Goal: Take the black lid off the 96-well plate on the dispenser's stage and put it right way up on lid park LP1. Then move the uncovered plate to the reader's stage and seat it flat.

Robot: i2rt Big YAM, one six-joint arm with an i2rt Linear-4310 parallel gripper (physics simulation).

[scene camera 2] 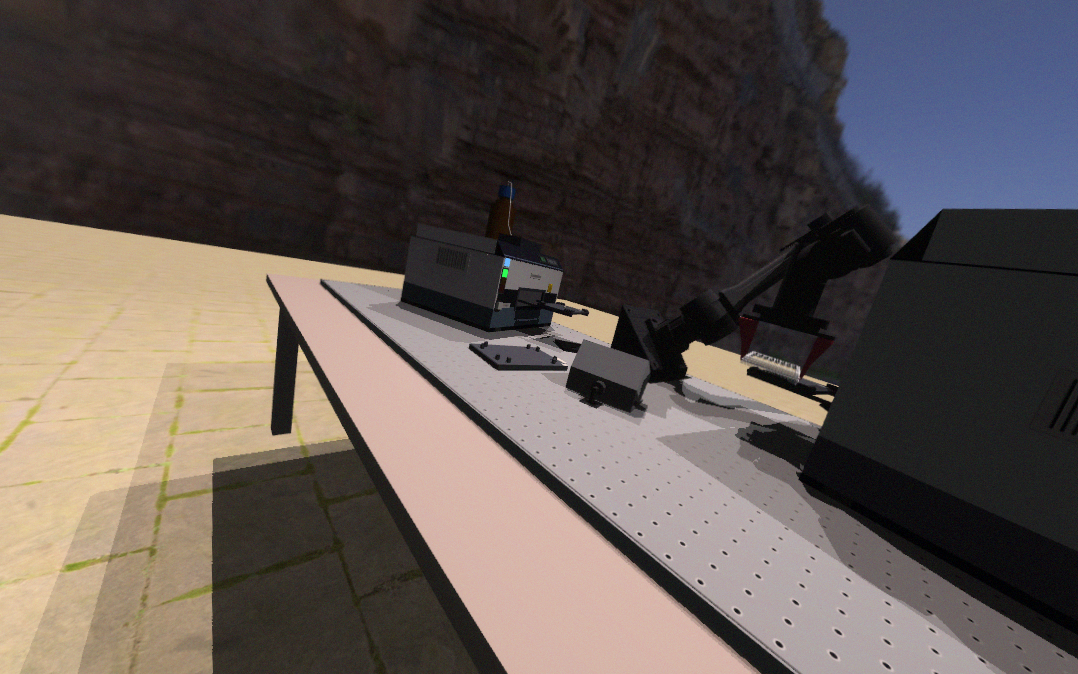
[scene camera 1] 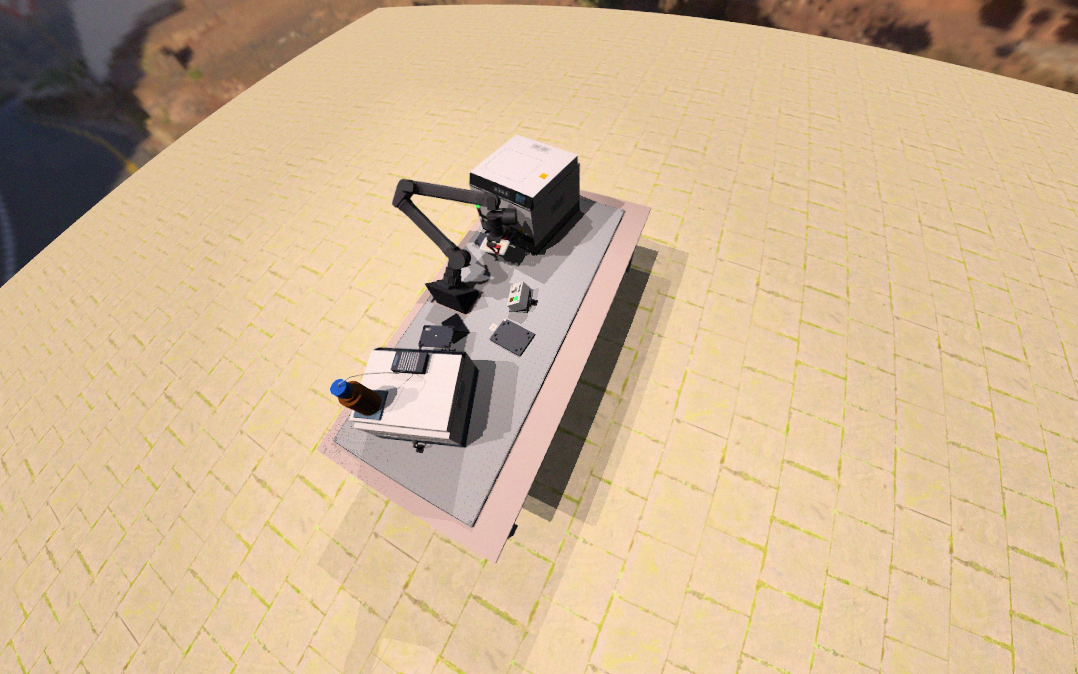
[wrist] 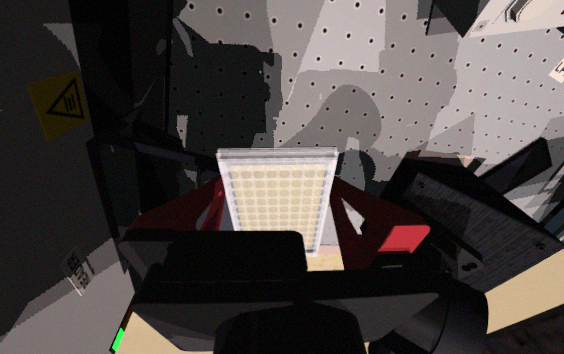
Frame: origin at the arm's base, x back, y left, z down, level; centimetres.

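Seen in the pictures: gripper, between the fingertips: (scene camera 2: 769, 369) (scene camera 1: 501, 247) (wrist: 278, 180); arm's base, origin of its link: (scene camera 2: 662, 342) (scene camera 1: 451, 285) (wrist: 425, 244).
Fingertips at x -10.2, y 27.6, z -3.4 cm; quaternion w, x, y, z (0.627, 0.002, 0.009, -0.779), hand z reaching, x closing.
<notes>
Offsets run from my fingertips to a thing's top centre. "spot": to the spot under its first point.
My gripper (scene camera 1: 496, 247) (scene camera 2: 775, 367) (wrist: 278, 180) is shut on the uncovered clear 96-well plate @[dx +3.3, dy -0.9, dz -1.5 cm] (scene camera 2: 772, 364) (wrist: 277, 195), with a red finger on each side. The plate is in front of the reader @[dx +5.3, dy +32.6, dz -23.5 cm] (scene camera 1: 526, 186) (scene camera 2: 953, 373). In scene camera 2 it is low over the reader's dark stage @[spot: dx +8.0, dy +5.4, dz +1.2 cm] (scene camera 2: 817, 387); whether they touch is not clear. The stage is hard to make out in the wrist view. The dark lid park LP1 @[dx -27.5, dy -33.4, dz +8.9 cm] (scene camera 1: 512, 338) (scene camera 2: 518, 357) has several small posts; I cannot tell whether the black lid lies on it. The dispenser's stage @[spot: dx -2.7, dy -52.0, dz +1.3 cm] (scene camera 1: 436, 335) (scene camera 2: 568, 309) juts from the dispenser.
The dispenser (scene camera 1: 413, 401) (scene camera 2: 476, 278) stands at the other end, with a brown bottle @[spot: dx -12.5, dy -87.3, dz -23.9 cm] (scene camera 1: 361, 398) (scene camera 2: 500, 216) on top. A small control box @[dx -20.0, dy -16.1, dz +2.5 cm] (scene camera 1: 519, 296) (scene camera 2: 608, 373) stands between LP1 and the reader. The reader's dark side is close left of the gripper in the wrist view.
</notes>
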